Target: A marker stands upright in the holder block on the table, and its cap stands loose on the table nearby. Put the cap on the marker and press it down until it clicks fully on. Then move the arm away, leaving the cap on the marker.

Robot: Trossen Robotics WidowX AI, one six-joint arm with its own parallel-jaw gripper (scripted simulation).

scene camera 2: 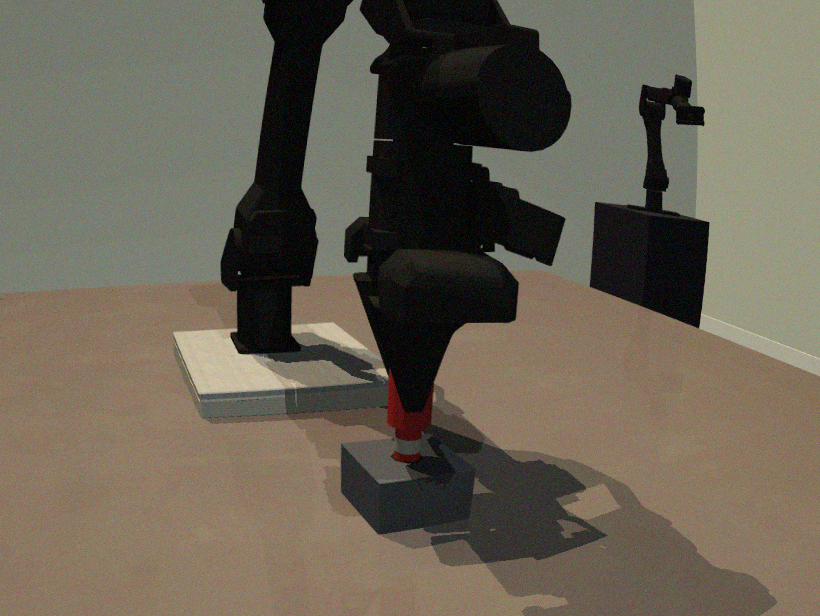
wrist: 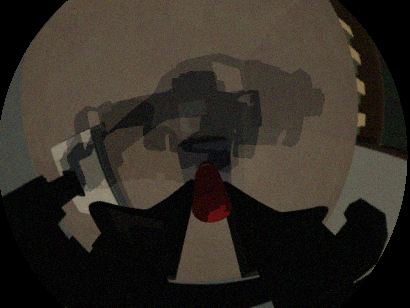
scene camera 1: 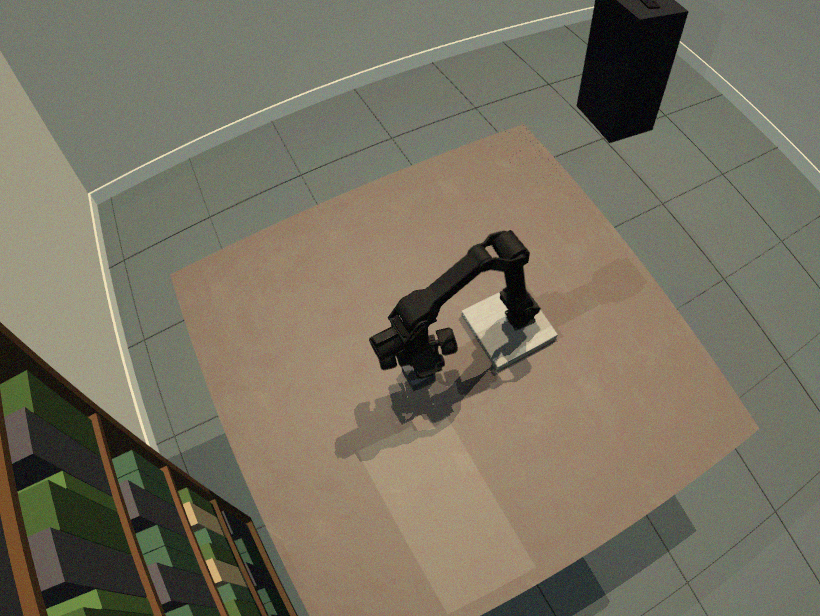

Labels:
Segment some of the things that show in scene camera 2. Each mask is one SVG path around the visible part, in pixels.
My gripper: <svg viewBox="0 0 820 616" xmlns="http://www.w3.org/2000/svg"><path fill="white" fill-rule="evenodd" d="M374 140L373 156L367 156L366 172L372 173L369 217L358 217L345 230L344 257L348 263L358 262L359 257L367 256L367 272L354 273L354 282L388 377L389 368L391 370L404 411L406 413L420 413L425 408L450 340L459 328L466 323L510 323L516 321L519 283L503 263L484 252L494 252L495 244L504 246L508 252L529 259L535 257L537 262L552 266L566 218L520 199L518 190L515 188L505 187L500 182L490 181L488 167L472 163L472 146Z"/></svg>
A red cap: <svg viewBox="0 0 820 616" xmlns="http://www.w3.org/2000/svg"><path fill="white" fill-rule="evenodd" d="M389 368L388 424L400 430L415 431L426 429L431 424L434 384L424 410L420 413L406 413L402 407Z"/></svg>

